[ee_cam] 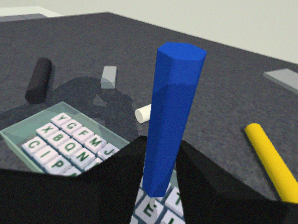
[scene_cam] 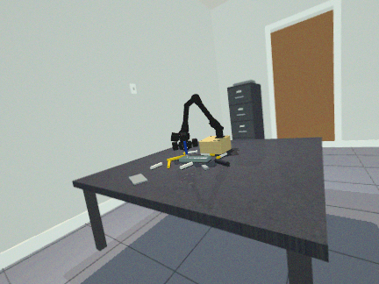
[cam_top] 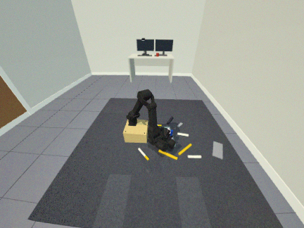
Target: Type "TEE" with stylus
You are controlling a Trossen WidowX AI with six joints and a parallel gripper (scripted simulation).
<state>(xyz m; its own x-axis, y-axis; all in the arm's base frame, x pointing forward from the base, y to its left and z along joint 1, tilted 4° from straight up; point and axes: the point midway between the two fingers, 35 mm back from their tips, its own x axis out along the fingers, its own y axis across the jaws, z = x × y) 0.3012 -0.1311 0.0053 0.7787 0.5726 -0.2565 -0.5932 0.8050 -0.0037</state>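
My gripper tip is 1 cm short of the T key, 2 cm to the left of it and 7 cm above it. The rest, counted from my gripper tip: E key (1 cm behind, 7 cm below); L key (1 cm behind, 2 cm to the right, 7 cm below); blue stylus (1 cm behind, 2 cm below).
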